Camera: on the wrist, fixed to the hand. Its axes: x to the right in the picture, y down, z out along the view.
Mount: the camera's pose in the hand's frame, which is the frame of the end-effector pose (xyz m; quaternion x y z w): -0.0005 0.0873 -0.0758 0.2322 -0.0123 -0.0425 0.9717
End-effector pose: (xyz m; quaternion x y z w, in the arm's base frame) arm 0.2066 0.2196 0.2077 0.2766 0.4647 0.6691 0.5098
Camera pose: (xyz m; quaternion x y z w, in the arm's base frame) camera 0.1057 0.1891 0.2552 0.3756 0.6124 0.5172 0.4653
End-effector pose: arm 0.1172 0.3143 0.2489 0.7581 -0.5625 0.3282 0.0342
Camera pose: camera 0.0059 0.3148 0.2802 -0.7725 0.4386 -0.4387 0.1358
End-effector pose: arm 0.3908 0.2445 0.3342 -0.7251 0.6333 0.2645 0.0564
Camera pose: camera 0.3316 0.1966 0.4212 -0.7151 0.6453 0.1165 0.2422
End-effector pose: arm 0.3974 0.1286 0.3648 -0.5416 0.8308 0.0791 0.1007
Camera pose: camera 0.3115 0.1458 0.4402 -0.5372 0.8014 -0.1137 0.2372
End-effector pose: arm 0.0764 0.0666 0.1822 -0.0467 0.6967 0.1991 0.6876
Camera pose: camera -0.0244 0.1206 0.1994 0.0871 0.7127 0.0030 0.6960
